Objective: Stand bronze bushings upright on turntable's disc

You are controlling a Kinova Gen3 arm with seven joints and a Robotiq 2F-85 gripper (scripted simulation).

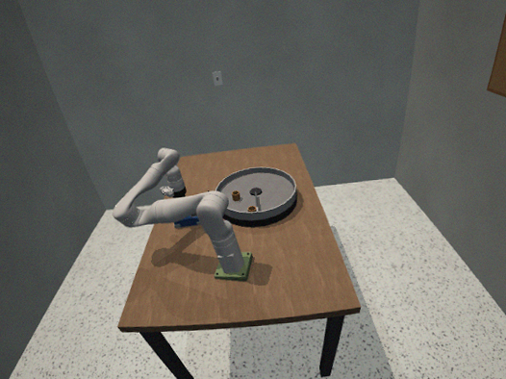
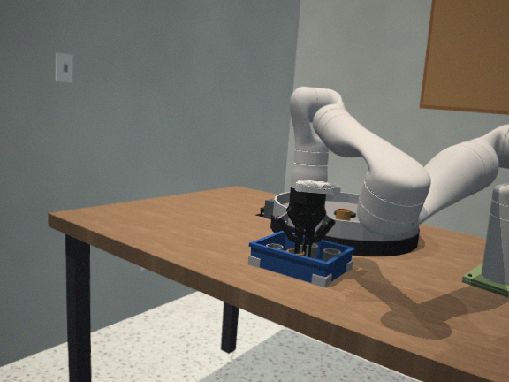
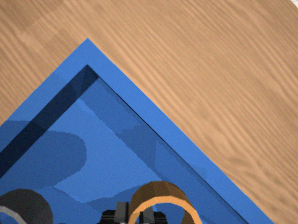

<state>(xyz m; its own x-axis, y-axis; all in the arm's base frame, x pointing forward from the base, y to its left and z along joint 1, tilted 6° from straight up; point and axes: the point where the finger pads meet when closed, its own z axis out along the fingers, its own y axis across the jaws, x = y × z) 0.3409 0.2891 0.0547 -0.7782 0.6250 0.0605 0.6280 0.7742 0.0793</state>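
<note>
The blue crate lies 1 cm ahead of my hand, 2 cm to the right of it and 2 cm below it. Round my hand: grey turntable disc (12 cm ahead, 36 cm to the right, 1 cm above).
</note>
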